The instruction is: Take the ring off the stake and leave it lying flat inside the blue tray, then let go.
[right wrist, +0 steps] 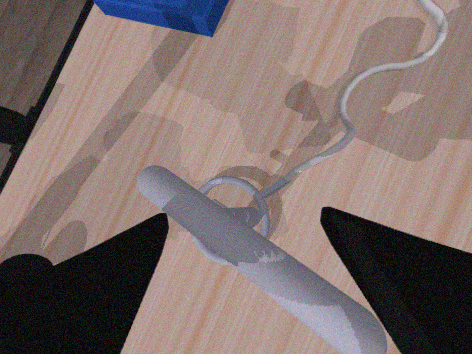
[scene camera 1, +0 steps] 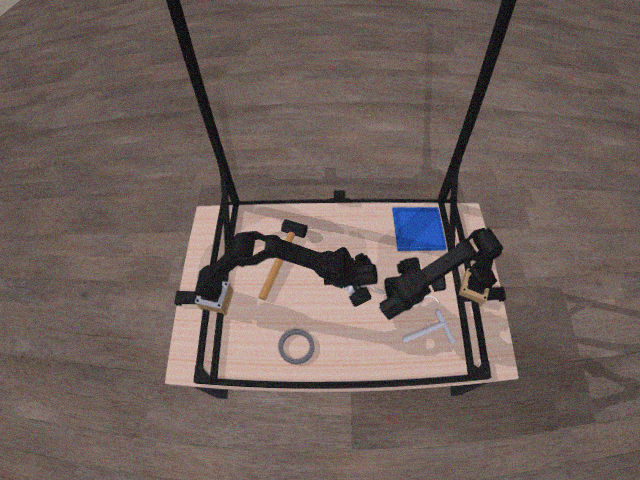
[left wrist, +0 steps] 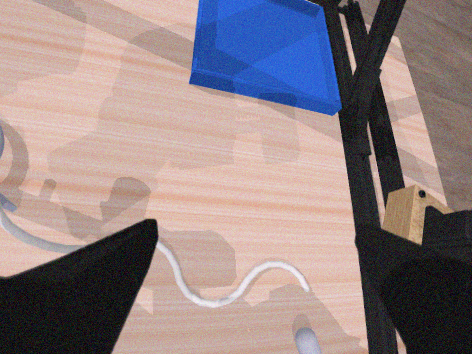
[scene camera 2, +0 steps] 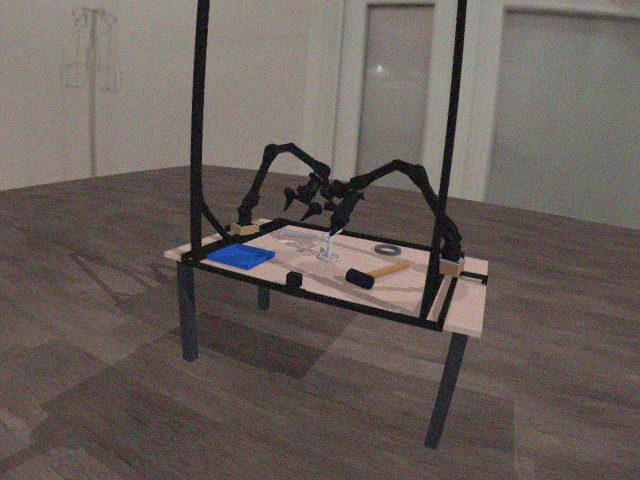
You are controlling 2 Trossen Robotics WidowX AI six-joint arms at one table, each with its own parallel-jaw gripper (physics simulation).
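Frame: origin at the left arm's base, x ahead, y left, z up, level; metres.
Where they show: left gripper, fingertip midpoint: (left wrist: 257, 231) (scene camera 2: 292, 216); right gripper, fingertip midpoint: (right wrist: 245, 217); left arm's base, link origin: (scene camera 1: 477, 284) (left wrist: 443, 245) (scene camera 2: 244, 224); right arm's base, link origin: (scene camera 1: 211, 292) (scene camera 2: 450, 258).
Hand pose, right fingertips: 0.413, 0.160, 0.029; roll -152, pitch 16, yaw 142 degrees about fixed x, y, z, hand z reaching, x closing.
Each offset is from my right fingertips to the top centre of the thing, as dx, dy, dz. "spot": to the spot under its first point.
The pale grey T-shaped stake {+0.009, +0.008, +0.024} (scene camera 2: 329, 246) (right wrist: 210, 225) stands upright mid-table. A thin grey ring {+0.018, -0.015, -0.057} (scene camera 2: 328, 260) (right wrist: 231, 180) lies low around its post, partly hidden by the crossbar in the right wrist view. The blue tray {-0.139, -0.331, -0.063} (scene camera 1: 419, 229) (scene camera 2: 240, 255) (left wrist: 265, 50) (right wrist: 200, 22) is empty, at the back right in scene camera 1. My right gripper (scene camera 1: 368, 271) (right wrist: 245, 217) is open above the stake, its fingers either side of the crossbar in the right wrist view, holding nothing. My left gripper (scene camera 2: 298, 208) (left wrist: 257, 231) is open and empty above the table, between stake and tray.
A wavy white cord {spot: -0.222, -0.016, -0.080} (left wrist: 215, 302) (right wrist: 350, 90) runs from near the ring. A second grey T-shaped piece {-0.299, +0.073, -0.065} (scene camera 1: 426, 331) (scene camera 2: 297, 234) lies flat. A thick dark grey ring {+0.088, +0.287, -0.070} (scene camera 1: 281, 346) (scene camera 2: 387, 254) lies at the front in scene camera 1. A hammer {+0.289, +0.020, -0.035} (scene camera 1: 271, 279) (scene camera 2: 390, 270) lies under the right arm.
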